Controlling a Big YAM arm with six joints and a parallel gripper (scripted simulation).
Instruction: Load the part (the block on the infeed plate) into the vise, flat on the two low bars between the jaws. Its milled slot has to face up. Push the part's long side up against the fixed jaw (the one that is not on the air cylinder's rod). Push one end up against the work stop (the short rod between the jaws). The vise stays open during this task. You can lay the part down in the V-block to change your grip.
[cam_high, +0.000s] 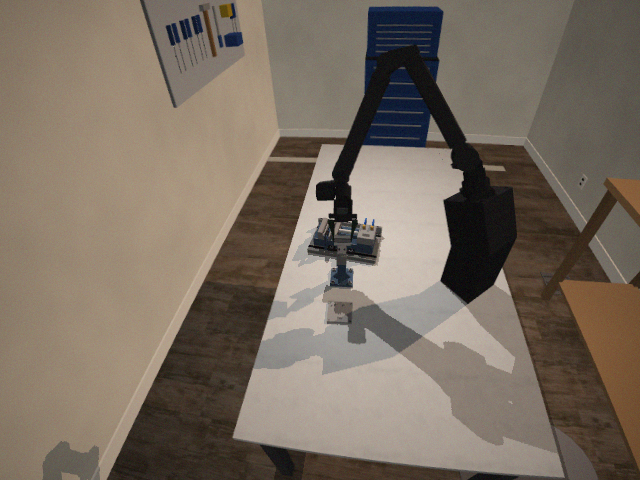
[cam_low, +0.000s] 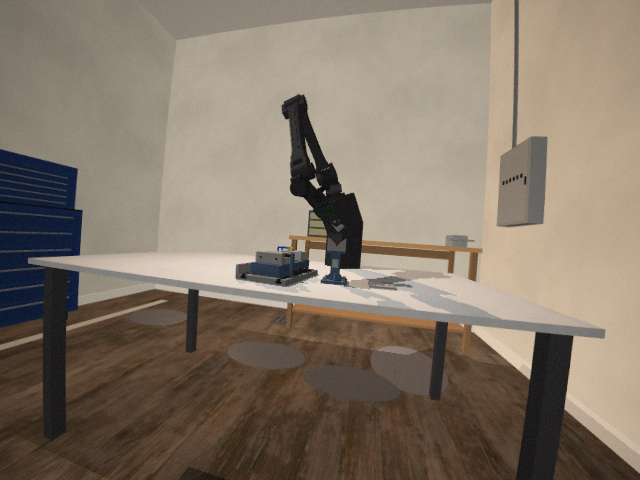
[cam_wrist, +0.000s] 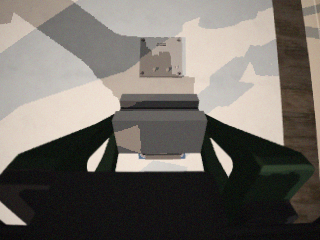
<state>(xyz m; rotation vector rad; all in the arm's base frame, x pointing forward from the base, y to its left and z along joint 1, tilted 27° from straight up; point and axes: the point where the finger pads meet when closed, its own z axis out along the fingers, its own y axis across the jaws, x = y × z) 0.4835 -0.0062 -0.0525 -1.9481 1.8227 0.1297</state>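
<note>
Right now the post is 150 mm below my hand. Round my hand: air cylinder rod 190 mm to the right, 130 mm below, 40 mm behind; work stop rod 170 mm to the right, 120 mm below, 60 mm ahead; part 10 mm to the left.
</note>
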